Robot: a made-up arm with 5 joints.
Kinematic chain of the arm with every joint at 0, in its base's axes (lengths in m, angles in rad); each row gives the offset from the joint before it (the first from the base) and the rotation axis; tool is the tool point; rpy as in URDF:
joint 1: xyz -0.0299 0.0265 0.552 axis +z
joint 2: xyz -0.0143 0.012 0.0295 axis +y
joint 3: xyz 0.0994 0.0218 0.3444 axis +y
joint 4: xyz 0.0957 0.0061 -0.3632 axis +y
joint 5: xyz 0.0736 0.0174 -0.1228 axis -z
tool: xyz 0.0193 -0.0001 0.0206 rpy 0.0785 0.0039 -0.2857
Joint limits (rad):
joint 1: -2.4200..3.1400
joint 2: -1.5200..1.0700
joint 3: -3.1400..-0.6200
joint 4: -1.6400..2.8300
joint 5: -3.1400..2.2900
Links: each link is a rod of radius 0.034 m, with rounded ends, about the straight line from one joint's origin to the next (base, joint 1, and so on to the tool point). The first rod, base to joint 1, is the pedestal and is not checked.
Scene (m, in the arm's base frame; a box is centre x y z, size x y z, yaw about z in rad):
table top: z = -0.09
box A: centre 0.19 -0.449 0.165 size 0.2 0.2 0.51 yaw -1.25
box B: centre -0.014 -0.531 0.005 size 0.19 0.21 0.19 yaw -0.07
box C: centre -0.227 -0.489 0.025 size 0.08 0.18 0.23 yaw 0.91
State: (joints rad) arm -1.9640 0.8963 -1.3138 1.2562 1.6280
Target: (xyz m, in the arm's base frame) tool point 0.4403 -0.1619 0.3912
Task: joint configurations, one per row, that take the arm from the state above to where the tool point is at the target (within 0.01 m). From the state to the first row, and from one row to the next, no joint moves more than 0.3 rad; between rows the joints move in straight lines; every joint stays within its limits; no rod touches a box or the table.
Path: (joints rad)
1: -1.8064 0.6044 -1.5545 1.1800 1.7237
2: -1.6488 0.3125 -1.7951 1.1038 1.8193
3: -1.4912 0.0205 -2.0358 1.0276 1.9150
4: -1.2325 0.1860 -1.8213 1.1123 1.8492
5: -0.9738 0.3515 -1.6069 1.1969 1.7835
6: -0.7150 0.5170 -1.3924 1.2816 1.7177
7: -0.4563 0.6824 -1.1779 1.3662 1.6519

